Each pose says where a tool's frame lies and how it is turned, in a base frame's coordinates. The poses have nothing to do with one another.
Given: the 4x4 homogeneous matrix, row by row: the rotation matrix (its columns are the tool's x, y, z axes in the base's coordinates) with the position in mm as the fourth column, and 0 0 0 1 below. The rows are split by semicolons.
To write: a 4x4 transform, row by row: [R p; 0 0 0 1], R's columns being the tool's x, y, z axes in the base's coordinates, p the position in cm. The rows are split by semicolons. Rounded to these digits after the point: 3 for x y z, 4 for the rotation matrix.
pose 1, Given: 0.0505 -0.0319 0.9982 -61.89; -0.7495 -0.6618 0.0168 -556.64; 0.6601 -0.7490 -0.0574 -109.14; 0 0 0 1
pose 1, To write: 0.0505 -0.0319 0.9982 -6.189; -0.7495 -0.6618 0.0168 -55.664; 0.6601 -0.7490 -0.0574 -10.914; 0 0 0 1
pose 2, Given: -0.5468 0.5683 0.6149 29.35; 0.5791 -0.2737 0.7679 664.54; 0.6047 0.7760 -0.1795 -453.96; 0 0 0 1
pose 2, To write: -0.5468 0.5683 0.6149 2.935; 0.5791 -0.2737 0.7679 66.454; 0.6047 0.7760 -0.1795 -45.396; 0 0 0 1
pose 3, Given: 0.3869 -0.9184 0.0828 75.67; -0.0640 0.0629 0.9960 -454.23; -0.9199 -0.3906 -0.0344 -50.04; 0 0 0 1
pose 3, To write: 0.3869 -0.9184 0.0828 7.567; -0.0640 0.0629 0.9960 -45.423; -0.9199 -0.3906 -0.0344 -5.004; 0 0 0 1
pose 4, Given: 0.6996 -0.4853 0.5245 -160.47; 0.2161 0.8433 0.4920 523.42; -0.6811 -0.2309 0.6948 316.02; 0 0 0 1
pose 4, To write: 0.6996 -0.4853 0.5245 -16.047; 0.2161 0.8433 0.4920 52.342; -0.6811 -0.2309 0.6948 31.602; 0 0 0 1
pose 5, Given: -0.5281 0.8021 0.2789 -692.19; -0.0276 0.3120 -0.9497 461.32; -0.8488 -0.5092 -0.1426 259.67; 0 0 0 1
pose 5, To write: -0.5281 0.8021 0.2789 -69.219; -0.0276 0.3120 -0.9497 46.132; -0.8488 -0.5092 -0.1426 25.967; 0 0 0 1
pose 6, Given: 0.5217 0.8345 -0.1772 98.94; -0.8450 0.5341 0.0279 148.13; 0.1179 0.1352 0.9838 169.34; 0 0 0 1
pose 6, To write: 0.5217 0.8345 -0.1772 9.894; -0.8450 0.5341 0.0279 14.813; 0.1179 0.1352 0.9838 16.934; 0 0 0 1
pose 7, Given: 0.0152 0.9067 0.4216 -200.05; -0.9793 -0.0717 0.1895 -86.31; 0.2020 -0.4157 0.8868 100.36; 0 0 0 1
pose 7, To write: 0.0152 0.9067 0.4216 -20.005; -0.9793 -0.0717 0.1895 -8.631; 0.2020 -0.4157 0.8868 10.036; 0 0 0 1
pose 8, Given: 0.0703 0.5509 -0.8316 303.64; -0.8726 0.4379 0.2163 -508.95; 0.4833 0.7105 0.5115 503.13; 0 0 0 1
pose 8, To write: 0.0703 0.5509 -0.8316 30.364; -0.8726 0.4379 0.2163 -50.895; 0.4833 0.7105 0.5115 50.313; 0 0 0 1
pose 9, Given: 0.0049 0.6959 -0.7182 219.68; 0.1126 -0.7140 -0.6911 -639.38; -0.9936 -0.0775 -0.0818 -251.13; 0 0 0 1
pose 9, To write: 0.0049 0.6959 -0.7182 21.968; 0.1126 -0.7140 -0.6911 -63.938; -0.9936 -0.0775 -0.0818 -25.113; 0 0 0 1
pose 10, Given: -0.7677 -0.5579 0.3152 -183.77; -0.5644 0.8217 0.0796 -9.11; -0.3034 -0.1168 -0.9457 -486.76; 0 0 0 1
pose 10, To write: -0.7677 -0.5579 0.3152 -18.377; -0.5644 0.8217 0.0796 -0.911; -0.3034 -0.1168 -0.9457 -48.676; 0 0 0 1
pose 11, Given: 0.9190 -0.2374 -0.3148 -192.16; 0.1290 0.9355 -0.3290 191.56; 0.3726 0.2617 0.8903 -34.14; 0 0 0 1
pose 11, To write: 0.9190 -0.2374 -0.3148 -19.216; 0.1290 0.9355 -0.3290 19.156; 0.3726 0.2617 0.8903 -3.414; 0 0 0 1
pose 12, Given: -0.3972 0.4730 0.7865 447.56; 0.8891 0.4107 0.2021 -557.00; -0.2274 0.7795 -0.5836 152.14; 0 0 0 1
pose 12, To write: -0.3972 0.4730 0.7865 44.756; 0.8891 0.4107 0.2021 -55.700; -0.2274 0.7795 -0.5836 15.214; 0 0 0 1
